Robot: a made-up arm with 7 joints.
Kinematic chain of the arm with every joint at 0, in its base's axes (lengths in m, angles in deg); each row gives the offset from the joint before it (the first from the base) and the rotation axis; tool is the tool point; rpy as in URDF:
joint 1: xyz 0 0 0.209 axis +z
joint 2: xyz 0 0 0 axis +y
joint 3: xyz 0 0 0.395 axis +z
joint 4: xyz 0.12 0 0 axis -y
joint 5: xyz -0.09 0 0.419 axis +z
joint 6: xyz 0 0 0 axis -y
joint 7: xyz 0.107 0 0 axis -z
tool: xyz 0 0 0 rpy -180 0 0
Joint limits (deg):
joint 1: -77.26..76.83
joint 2: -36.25..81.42
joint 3: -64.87..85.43
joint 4: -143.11..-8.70
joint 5: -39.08..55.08
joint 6: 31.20..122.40
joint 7: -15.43..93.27
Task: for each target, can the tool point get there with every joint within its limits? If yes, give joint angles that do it. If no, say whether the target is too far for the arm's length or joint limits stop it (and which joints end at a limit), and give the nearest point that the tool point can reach.
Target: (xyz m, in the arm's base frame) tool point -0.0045 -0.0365 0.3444
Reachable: no: joint limits stop it (at a limit: joint 1, joint 2, joint 4, joint 6) | nearest point 0.0243 -0.3171 0.4579 | short by 0.304 m
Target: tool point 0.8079 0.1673 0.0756
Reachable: yes | joints -3.28 52.57 19.92 -81.39 -3.56 84.10 43.33
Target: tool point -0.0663 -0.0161 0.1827
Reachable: no: joint limits stop it (at a limit: joint 1, joint 2, joint 3, joint 4, joint 6) | nearest point -0.3481 -0.1196 0.0429 | short by 0.331 m
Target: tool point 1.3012 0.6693 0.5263
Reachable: no: too far | nearest point 0.8242 0.4239 0.4100 | short by 0.549 m
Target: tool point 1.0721 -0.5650 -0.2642
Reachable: no: too far | nearest point 0.7826 -0.4125 -0.0958 | short by 0.368 m
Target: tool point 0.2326 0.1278 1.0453
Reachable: yes | joints 56.13 -26.07 -11.39 -73.28 17.53 99.11 55.84
